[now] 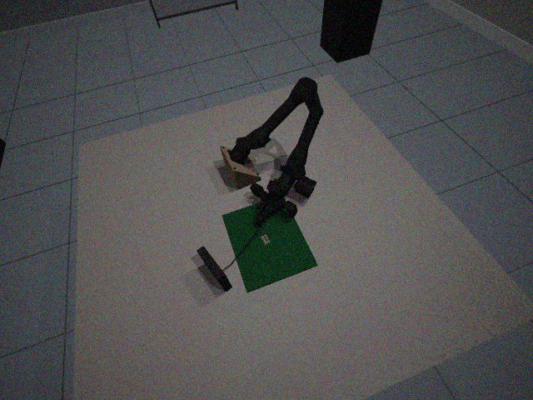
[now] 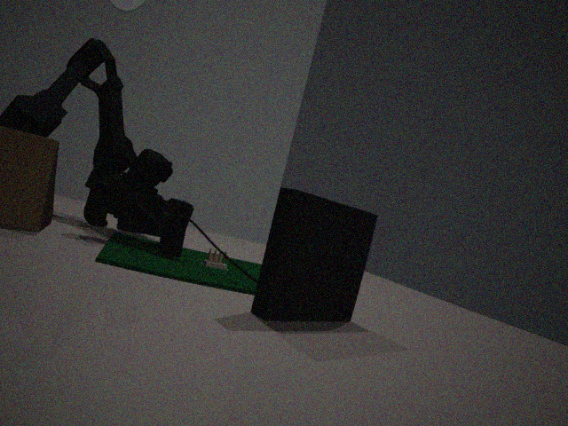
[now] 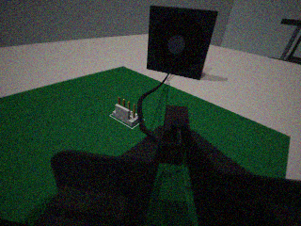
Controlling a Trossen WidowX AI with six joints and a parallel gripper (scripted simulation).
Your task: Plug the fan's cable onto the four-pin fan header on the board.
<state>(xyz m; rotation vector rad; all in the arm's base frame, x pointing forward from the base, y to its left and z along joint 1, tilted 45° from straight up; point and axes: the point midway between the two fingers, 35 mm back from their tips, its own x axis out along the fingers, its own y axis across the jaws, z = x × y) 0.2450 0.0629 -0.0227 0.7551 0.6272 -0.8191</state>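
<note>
The black plug lies 10 mm below my gripper tip. Round my gripper tip: green board 70 mm ahead, 50 mm below; white four-pin fan header 70 mm ahead, 30 mm below, 10 mm to the right; black fan 190 mm to the right, 130 mm ahead, 30 mm above.
</note>
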